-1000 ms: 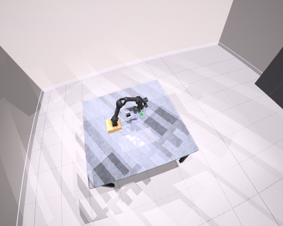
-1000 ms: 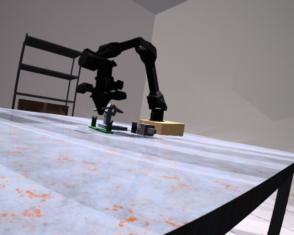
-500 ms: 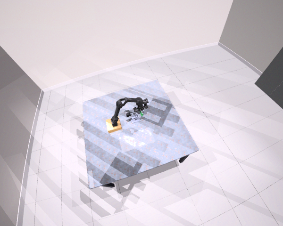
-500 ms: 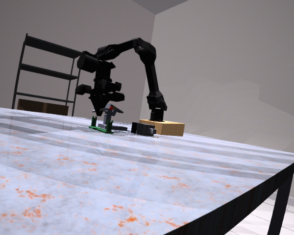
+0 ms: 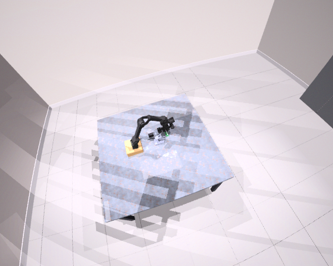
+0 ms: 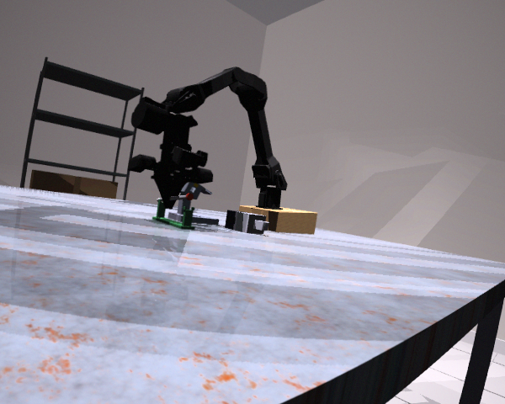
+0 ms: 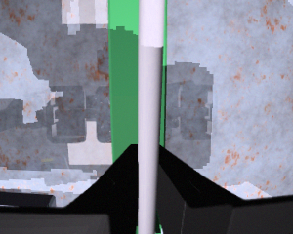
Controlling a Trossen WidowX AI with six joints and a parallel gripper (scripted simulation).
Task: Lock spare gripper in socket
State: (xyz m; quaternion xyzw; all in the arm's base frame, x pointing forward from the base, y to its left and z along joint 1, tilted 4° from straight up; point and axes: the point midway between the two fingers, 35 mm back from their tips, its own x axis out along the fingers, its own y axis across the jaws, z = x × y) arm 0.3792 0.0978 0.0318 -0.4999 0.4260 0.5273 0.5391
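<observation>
Now: gripper tip 20 mm to the right of the green mount and 10 mm above it. The rest, counted from my gripper tip: spare gripper (190 mm behind, 50 mm to the left, 10 mm below); then socket (100 mm behind, 80 mm to the right, 20 mm above).
</observation>
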